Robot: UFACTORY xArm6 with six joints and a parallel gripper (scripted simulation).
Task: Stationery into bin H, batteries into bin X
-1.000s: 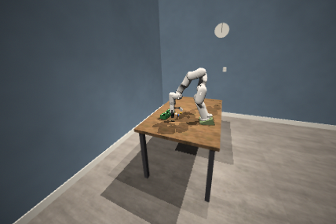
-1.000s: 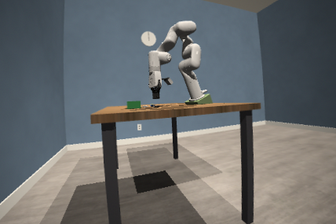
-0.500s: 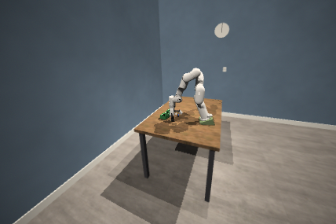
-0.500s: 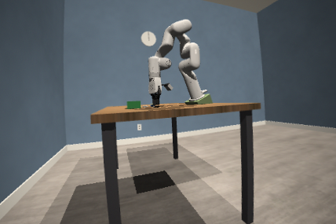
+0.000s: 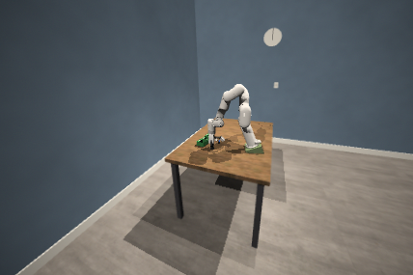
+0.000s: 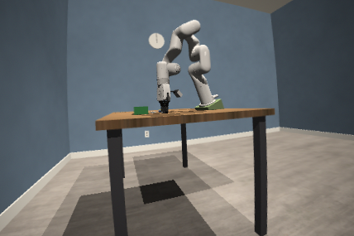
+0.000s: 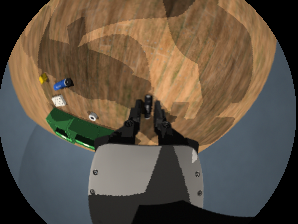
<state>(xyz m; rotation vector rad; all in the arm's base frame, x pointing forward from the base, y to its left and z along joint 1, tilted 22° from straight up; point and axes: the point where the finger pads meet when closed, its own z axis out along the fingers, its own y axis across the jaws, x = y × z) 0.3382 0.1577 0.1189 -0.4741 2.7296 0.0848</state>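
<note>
The blue battery lies 1 cm ahead of my hand, 17 cm to the right of it and 2 cm below it. Round my hand: dark cylinder 2 cm below; white ring 7 cm ahead, 9 cm to the right, 2 cm below; bin 14 cm ahead, 12 cm to the right.
</note>
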